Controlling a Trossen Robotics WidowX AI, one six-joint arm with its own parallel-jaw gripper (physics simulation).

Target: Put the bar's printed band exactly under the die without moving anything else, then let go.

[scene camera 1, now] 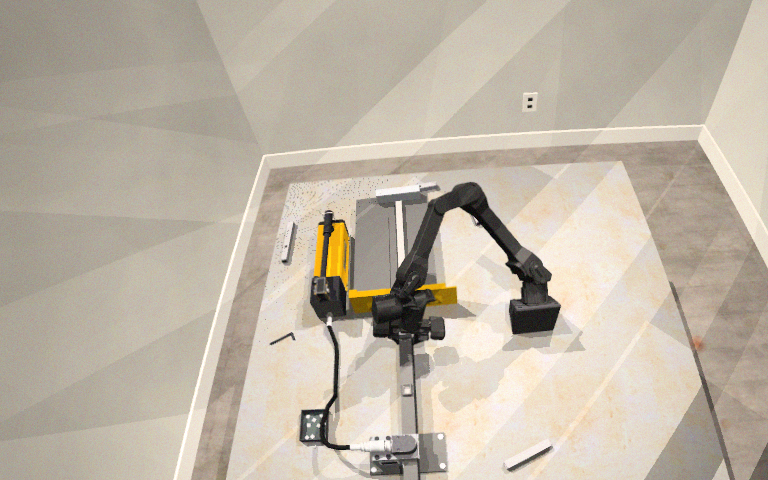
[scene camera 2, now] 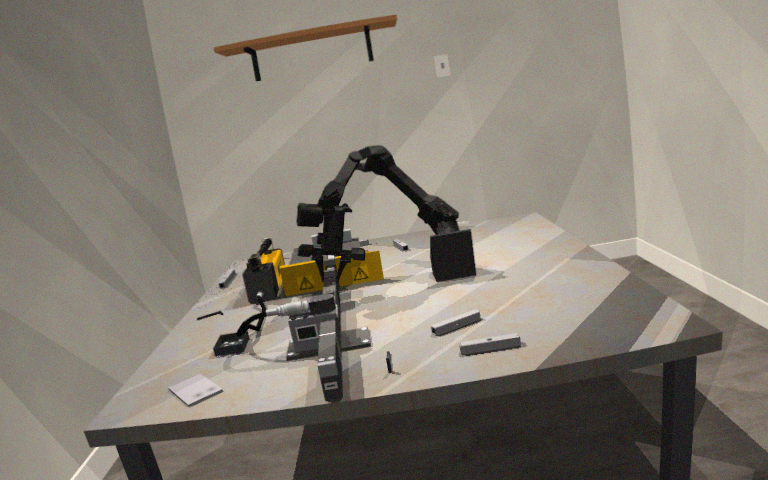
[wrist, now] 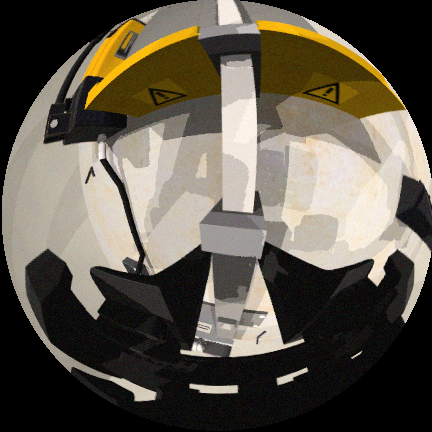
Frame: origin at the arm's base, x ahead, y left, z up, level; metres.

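Seen in the pictures: gripper, fingertip midpoint: (scene camera 1: pixel 405 343); arm's base, link origin: (scene camera 1: pixel 536 302) (scene camera 2: pixel 450 241).
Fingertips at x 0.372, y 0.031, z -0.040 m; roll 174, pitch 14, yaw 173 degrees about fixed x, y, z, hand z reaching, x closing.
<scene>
Offsets run from my fingertips to a thing's top centre. "spot": to the spot under its first point.
The long grey bar (scene camera 1: pixel 406 359) (scene camera 2: pixel 328 367) (wrist: pixel 232 280) runs front to back and passes through the press @[0.059 m ahead, 0.285 m left, 0.058 m up] (scene camera 1: pixel 403 444) (scene camera 2: pixel 321 305), a dark head with a white hose fitting. The die does not show apart from this head. A small pale square @[spot: 0.010 m ahead, 0.138 m left, 0.005 m up] (scene camera 1: pixel 407 390) shows on the bar between gripper and press; I cannot tell whether it is the printed band. My gripper (scene camera 1: pixel 405 339) (scene camera 2: pixel 330 274) (wrist: pixel 234 244) points down and is shut on the bar, one finger on each side, by a grey block face @[spot: 0.004 m back, 0.025 m right, 0.028 m up] (wrist: pixel 232 237), in front of the yellow guard.
The yellow guard @[spot: 0.107 m ahead, 0.158 m right, 0.006 m up] (scene camera 1: pixel 362 300) (scene camera 2: pixel 303 277) (wrist: pixel 175 75) stands behind my gripper. A yellow pump unit @[spot: 0.182 m ahead, 0.336 m right, 0.019 m up] (scene camera 1: pixel 334 254) stands left, its black hose @[spot: 0.207 m ahead, 0.000 m left, 0.054 m down] (scene camera 1: pixel 336 362) running to the press. Loose grey pieces @[0.262 m back, 0.340 m left, 0.045 m down] (scene camera 2: pixel 455 322) @[0.291 m back, 0.488 m left, 0.045 m down] (scene camera 2: pixel 490 344) lie right. A black tray @[spot: 0.286 m ahead, 0.175 m left, 0.063 m down] (scene camera 1: pixel 312 425) and hex key @[0.376 m ahead, 0.101 m right, 0.059 m down] (scene camera 1: pixel 282 338) lie left.
</scene>
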